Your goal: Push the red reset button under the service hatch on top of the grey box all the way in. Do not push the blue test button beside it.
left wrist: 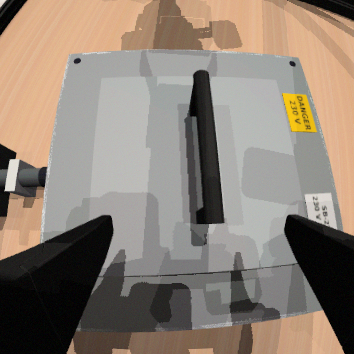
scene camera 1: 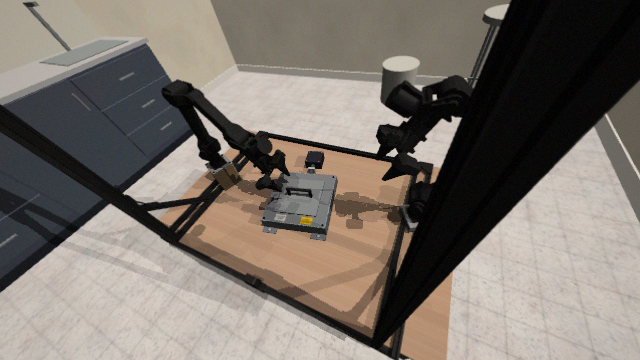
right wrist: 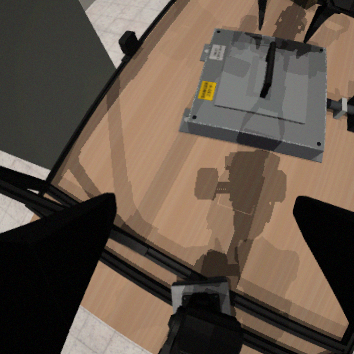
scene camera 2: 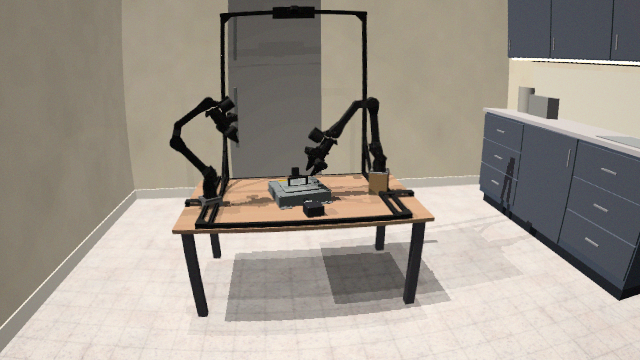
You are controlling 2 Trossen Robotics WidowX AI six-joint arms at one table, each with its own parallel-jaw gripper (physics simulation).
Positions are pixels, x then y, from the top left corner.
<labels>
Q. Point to a grey box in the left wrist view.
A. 66, 179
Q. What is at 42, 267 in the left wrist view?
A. My left gripper.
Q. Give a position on a grey box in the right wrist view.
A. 306, 140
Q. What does my right gripper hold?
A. Nothing.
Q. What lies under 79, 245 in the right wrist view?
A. My right gripper.
</labels>
